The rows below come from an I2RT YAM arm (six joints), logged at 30 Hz.
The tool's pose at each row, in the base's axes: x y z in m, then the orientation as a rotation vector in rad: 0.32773 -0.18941 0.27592 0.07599 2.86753 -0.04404; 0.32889 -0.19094 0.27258 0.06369 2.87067 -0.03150; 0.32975 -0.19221 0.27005 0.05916 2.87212 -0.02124; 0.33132 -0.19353 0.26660 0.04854 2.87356 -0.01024; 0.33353 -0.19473 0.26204 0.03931 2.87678 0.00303; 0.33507 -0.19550 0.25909 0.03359 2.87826 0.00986; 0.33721 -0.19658 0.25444 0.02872 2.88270 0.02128; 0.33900 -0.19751 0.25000 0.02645 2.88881 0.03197; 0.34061 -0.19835 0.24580 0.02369 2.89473 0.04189; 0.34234 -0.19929 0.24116 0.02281 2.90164 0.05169; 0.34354 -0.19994 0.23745 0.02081 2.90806 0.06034; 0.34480 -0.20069 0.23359 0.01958 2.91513 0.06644; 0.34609 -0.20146 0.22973 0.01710 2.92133 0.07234; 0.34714 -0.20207 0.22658 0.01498 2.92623 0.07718; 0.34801 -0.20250 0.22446 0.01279 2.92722 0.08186
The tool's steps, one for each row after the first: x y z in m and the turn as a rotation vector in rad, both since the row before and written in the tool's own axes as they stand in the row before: -0.00029 -0.00139 0.00358 -0.00969 0.00282 -0.00732; -0.00020 -0.00119 0.00270 -0.00742 0.00140 -0.00218; -0.00065 -0.00122 0.00377 -0.00848 0.00131 -0.00627; -0.00096 -0.00111 0.00500 -0.00987 0.00321 -0.00513; -0.00074 -0.00075 0.00325 -0.00516 0.00150 -0.00330; -0.00088 -0.00108 0.00504 -0.00817 0.00455 -0.00231; -0.00062 -0.00097 0.00474 -0.00739 0.00626 -0.00060; -0.00053 -0.00092 0.00445 -0.00689 0.00610 -0.00100; -0.00057 -0.00106 0.00490 -0.00661 0.00711 0.00028; -0.00030 -0.00077 0.00387 -0.00590 0.00663 -0.00058; -0.00035 -0.00090 0.00401 -0.00408 0.00723 -0.00025; -0.00041 -0.00094 0.00401 -0.00404 0.00638 -0.00112; -0.00035 -0.00076 0.00327 -0.00332 0.00506 -0.00098; -0.00041 -0.00054 0.00223 -0.00329 0.00115 -0.00111
